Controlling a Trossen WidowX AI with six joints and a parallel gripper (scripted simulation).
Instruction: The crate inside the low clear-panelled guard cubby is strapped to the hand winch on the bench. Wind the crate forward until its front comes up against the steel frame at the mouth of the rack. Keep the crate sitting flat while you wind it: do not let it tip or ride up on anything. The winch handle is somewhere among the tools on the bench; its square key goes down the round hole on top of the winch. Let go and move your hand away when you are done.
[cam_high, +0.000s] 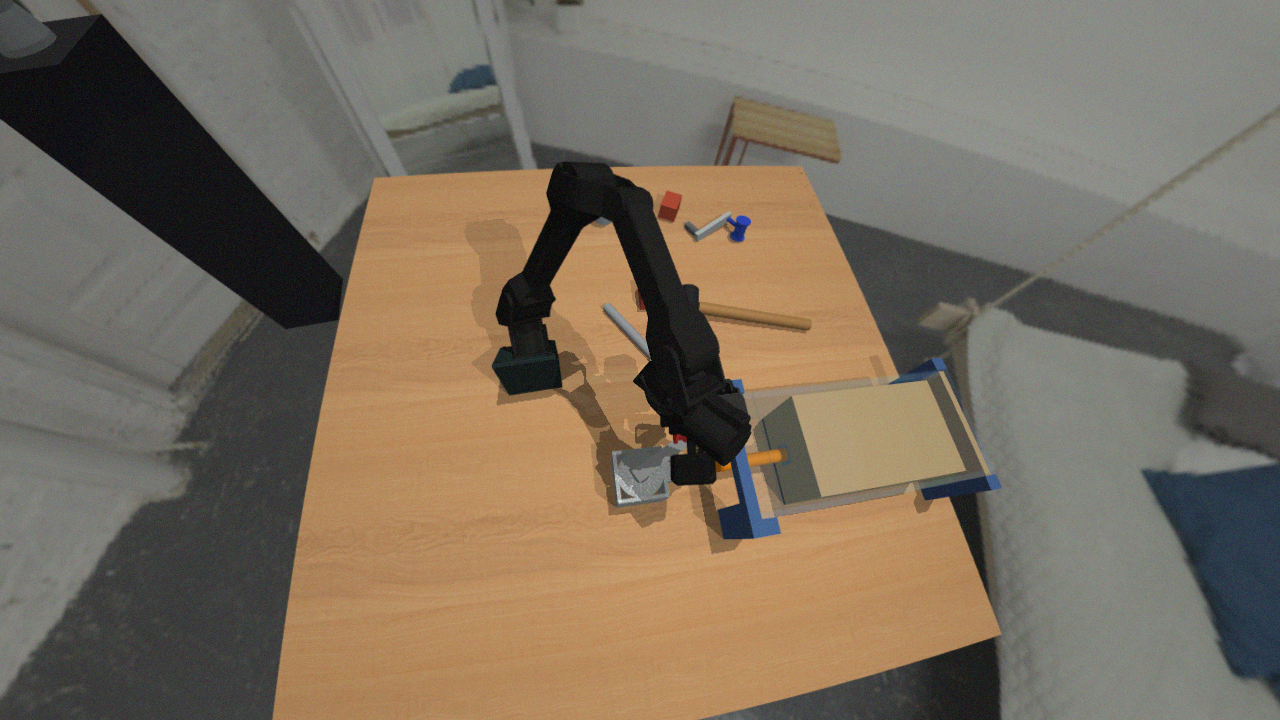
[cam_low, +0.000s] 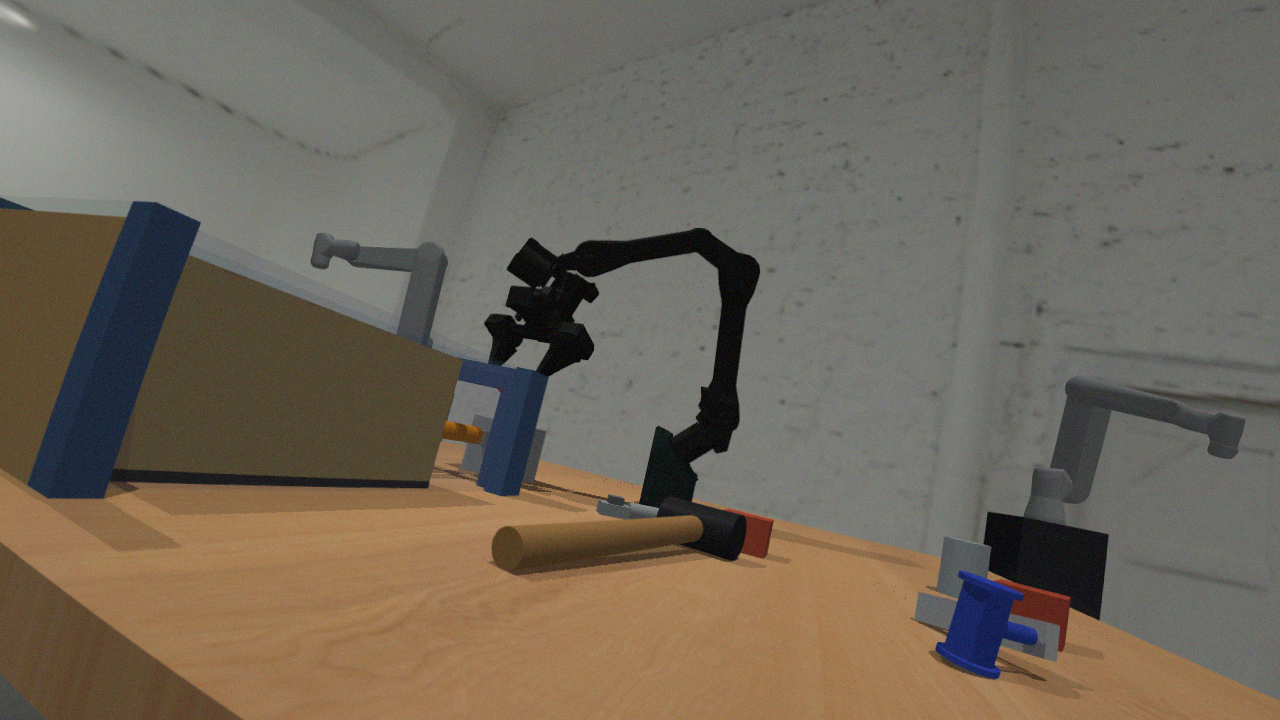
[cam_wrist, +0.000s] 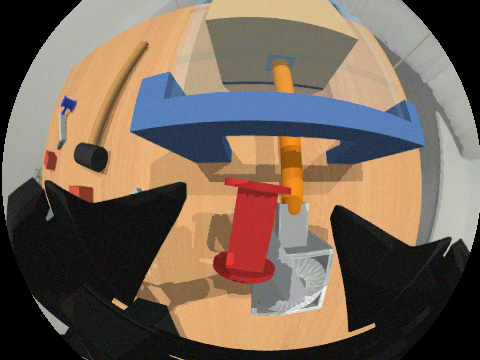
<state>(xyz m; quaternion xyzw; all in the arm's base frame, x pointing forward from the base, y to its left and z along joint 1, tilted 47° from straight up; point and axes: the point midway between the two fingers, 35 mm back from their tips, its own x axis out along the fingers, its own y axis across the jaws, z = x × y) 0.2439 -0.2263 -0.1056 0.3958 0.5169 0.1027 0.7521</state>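
Now: gripper tip 20 mm past the red knob, 20 mm above it and 10 mm to the right of it. The rest, counted from my gripper tip: winch: 120 mm below, 120 mm behind, 40 mm to the right; then red-knobbed winch handle: 50 mm below, 50 mm behind, 10 mm to the right; then blue steel frame: 50 mm to the right, 50 mm below, 50 mm ahead.
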